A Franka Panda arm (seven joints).
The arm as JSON. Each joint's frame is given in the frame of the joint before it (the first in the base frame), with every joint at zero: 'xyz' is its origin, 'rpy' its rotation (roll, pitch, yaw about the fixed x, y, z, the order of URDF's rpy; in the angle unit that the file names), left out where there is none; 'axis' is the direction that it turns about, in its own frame. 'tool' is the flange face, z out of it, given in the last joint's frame.
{
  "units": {
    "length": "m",
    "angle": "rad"
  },
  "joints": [
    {
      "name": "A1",
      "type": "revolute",
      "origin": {
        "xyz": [
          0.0,
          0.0,
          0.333
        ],
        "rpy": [
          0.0,
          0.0,
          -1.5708
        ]
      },
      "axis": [
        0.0,
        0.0,
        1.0
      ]
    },
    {
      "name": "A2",
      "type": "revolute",
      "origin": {
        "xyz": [
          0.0,
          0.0,
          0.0
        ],
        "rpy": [
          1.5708,
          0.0,
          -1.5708
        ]
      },
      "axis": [
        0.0,
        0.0,
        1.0
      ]
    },
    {
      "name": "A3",
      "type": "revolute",
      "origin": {
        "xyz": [
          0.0,
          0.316,
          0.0
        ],
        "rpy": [
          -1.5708,
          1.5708,
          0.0
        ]
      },
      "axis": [
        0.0,
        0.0,
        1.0
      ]
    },
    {
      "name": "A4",
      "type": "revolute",
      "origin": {
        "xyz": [
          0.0,
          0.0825,
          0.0
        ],
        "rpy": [
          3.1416,
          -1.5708,
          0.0
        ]
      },
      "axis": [
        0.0,
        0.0,
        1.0
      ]
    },
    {
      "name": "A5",
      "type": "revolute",
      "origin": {
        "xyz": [
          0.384,
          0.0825,
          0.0
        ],
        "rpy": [
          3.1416,
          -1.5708,
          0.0
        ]
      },
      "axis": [
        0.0,
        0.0,
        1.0
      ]
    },
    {
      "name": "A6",
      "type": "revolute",
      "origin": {
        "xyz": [
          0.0,
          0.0,
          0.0
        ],
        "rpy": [
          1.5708,
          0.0,
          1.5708
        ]
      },
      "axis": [
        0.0,
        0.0,
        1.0
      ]
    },
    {
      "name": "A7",
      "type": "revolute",
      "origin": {
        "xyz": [
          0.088,
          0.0,
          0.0
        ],
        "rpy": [
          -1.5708,
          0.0,
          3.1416
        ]
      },
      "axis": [
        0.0,
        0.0,
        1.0
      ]
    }
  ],
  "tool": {
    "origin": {
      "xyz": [
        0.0,
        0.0,
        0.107
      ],
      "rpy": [
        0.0,
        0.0,
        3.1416
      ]
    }
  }
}
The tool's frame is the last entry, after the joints.
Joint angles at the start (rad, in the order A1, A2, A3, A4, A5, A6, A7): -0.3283 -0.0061 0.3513 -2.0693 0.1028 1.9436 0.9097
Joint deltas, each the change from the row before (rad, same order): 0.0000 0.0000 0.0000 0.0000 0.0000 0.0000 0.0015; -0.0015 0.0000 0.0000 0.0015 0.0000 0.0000 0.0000; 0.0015 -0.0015 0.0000 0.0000 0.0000 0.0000 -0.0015; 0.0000 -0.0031 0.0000 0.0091 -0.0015 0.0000 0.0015; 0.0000 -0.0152 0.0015 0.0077 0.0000 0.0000 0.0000; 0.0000 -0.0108 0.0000 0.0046 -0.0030 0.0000 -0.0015; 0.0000 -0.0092 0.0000 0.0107 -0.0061 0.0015 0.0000; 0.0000 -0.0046 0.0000 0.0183 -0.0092 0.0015 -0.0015; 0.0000 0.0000 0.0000 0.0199 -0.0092 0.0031 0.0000
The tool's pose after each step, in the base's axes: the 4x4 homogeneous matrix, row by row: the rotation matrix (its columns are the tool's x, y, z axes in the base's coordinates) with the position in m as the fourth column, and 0 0 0 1 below. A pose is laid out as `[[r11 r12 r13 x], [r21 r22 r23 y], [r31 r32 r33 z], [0 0 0 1]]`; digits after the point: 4 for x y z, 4 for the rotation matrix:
[[0.5879 -0.8000 -0.1195 0.5325], [-0.7960 -0.5985 0.0908 0.0194], [-0.1441 0.0417 -0.9887 0.4240], [0 0 0 1]]
[[0.5869 -0.8010 -0.1178 0.5328], [-0.7969 -0.5973 0.0910 0.0186], [-0.1433 0.0405 -0.9889 0.4247], [0 0 0 1]]
[[0.5895 -0.7993 -0.1166 0.5327], [-0.7951 -0.5997 0.0903 0.0194], [-0.1421 0.0394 -0.9891 0.4255], [0 0 0 1]]
[[0.5906 -0.8002 -0.1047 0.5344], [-0.7959 -0.5990 0.0881 0.0195], [-0.1333 0.0313 -0.9906 0.4311], [0 0 0 1]]
[[0.5946 -0.7998 -0.0829 0.5345], [-0.7956 -0.6001 0.0833 0.0209], [-0.1164 0.0165 -0.9931 0.4422], [0 0 0 1]]
[[0.5985 -0.7982 -0.0683 0.5343], [-0.7945 -0.6023 0.0772 0.0211], [-0.1027 0.0081 -0.9947 0.4497], [0 0 0 1]]
[[0.6025 -0.7967 -0.0476 0.5355], [-0.7937 -0.6043 0.0688 0.0212], [-0.0835 -0.0037 -0.9965 0.4594], [0 0 0 1]]
[[0.6085 -0.7932 -0.0236 0.5385], [-0.7912 -0.6087 0.0592 0.0209], [-0.0613 -0.0173 -0.9980 0.4704], [0 0 0 1]]
[[0.6126 -0.7904 -0.0007 0.5424], [-0.7893 -0.6118 0.0511 0.0206], [-0.0408 -0.0308 -0.9987 0.4800], [0 0 0 1]]

